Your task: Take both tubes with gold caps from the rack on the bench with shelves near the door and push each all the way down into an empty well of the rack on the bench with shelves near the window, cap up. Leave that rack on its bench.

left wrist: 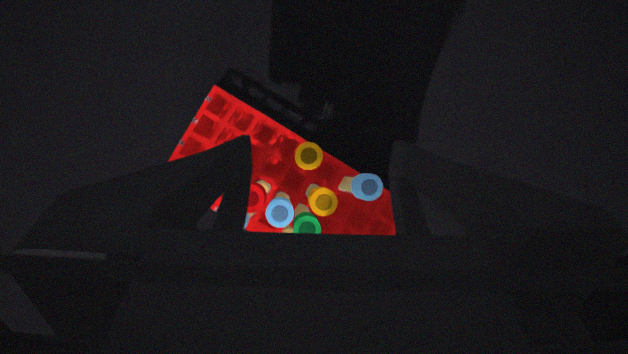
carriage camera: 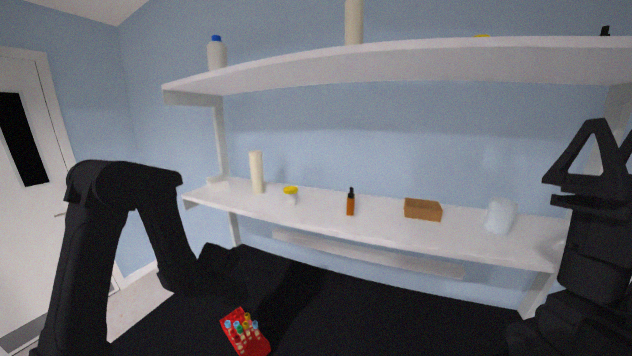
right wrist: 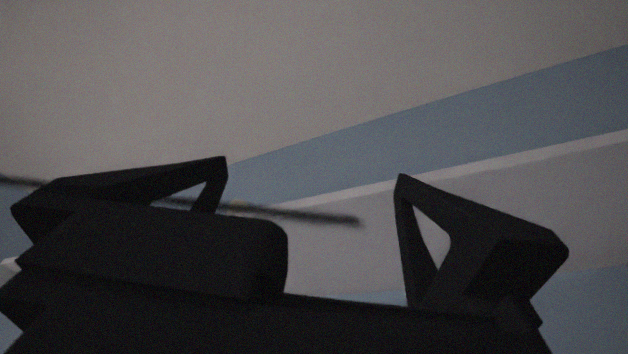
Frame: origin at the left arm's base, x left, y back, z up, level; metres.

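Seen in the pictures: left gripper, fingertip midpoint: [left wrist: 321, 153] [carriage camera: 240, 294]; right gripper, fingertip midpoint: [carriage camera: 620, 122] [right wrist: 310, 174].
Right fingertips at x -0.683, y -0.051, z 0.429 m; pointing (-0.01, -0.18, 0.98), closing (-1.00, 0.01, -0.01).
Offsets run from my right fingertips to a thing's top centre. "spot": to the spot under its first point. Level surfaces: height alone.
A red rack @(spot: dz -0.735, dx +0.524, dy -0.235 m) [carriage camera: 260, 347] [left wrist: 367, 217] stands on the black bench, at the bottom of the carriage view. It holds two tubes with gold caps: one gold cap @(dz -0.645, dx +0.570, dy -0.298 m) [carriage camera: 247, 316] [left wrist: 308, 155] is near the rack's edge, the other gold cap @(dz -0.645, dx +0.569, dy -0.267 m) [carriage camera: 245, 325] [left wrist: 323, 201] is one row in. Both caps face up. My left gripper [left wrist: 321, 153] is partly open and empty, above the rack; both gold caps show between its fingers in the left wrist view, beyond the tips. My right gripper [right wrist: 310, 174] is wide open, raised and away from the rack. The window-side rack does not show.
Blue-capped @(dz -0.645, dx +0.538, dy -0.268 m) [left wrist: 367, 187], green-capped @(dz -0.645, dx +0.584, dy -0.251 m) [left wrist: 307, 225] and red-capped @(dz -0.645, dx +0.615, dy -0.282 m) [left wrist: 256, 198] tubes stand near the gold ones. A white shelf @(dz -0.308 m) [carriage camera: 320, 222] behind the bench holds an amber bottle @(spot: dz -0.271, dx +0.213, dy -0.388 m) [carriage camera: 350, 205], a brown box @(spot: dz -0.275, dx -0.010, dy -0.337 m) [carriage camera: 423, 210] and a yellow-lidded jar @(spot: dz -0.248, dx +0.406, dy -0.475 m) [carriage camera: 290, 190]. The door [carriage camera: 30, 220] is at left.
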